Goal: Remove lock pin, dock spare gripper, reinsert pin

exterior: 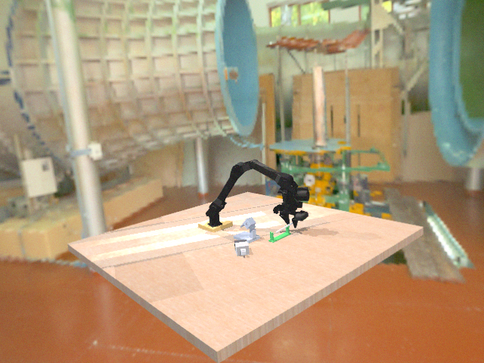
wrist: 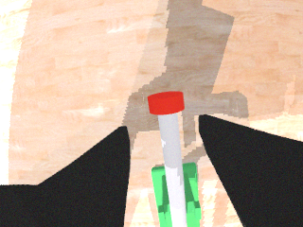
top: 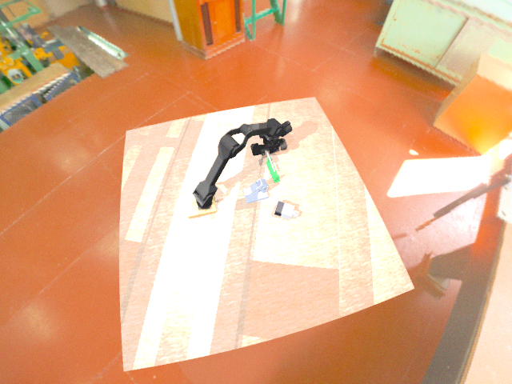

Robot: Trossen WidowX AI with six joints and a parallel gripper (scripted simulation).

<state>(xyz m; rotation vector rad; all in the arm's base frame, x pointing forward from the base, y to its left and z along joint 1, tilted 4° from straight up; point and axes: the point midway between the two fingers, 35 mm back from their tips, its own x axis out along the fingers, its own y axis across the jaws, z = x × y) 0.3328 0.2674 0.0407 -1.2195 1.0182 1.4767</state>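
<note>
The green cradle lies 30 mm ahead of my gripper tip and 100 mm to the right of it. Also, from my gripper tip: spare gripper (60 mm ahead, 350 mm to the right); grey mount (60 mm behind, 220 mm to the right, 30 mm above).
</note>
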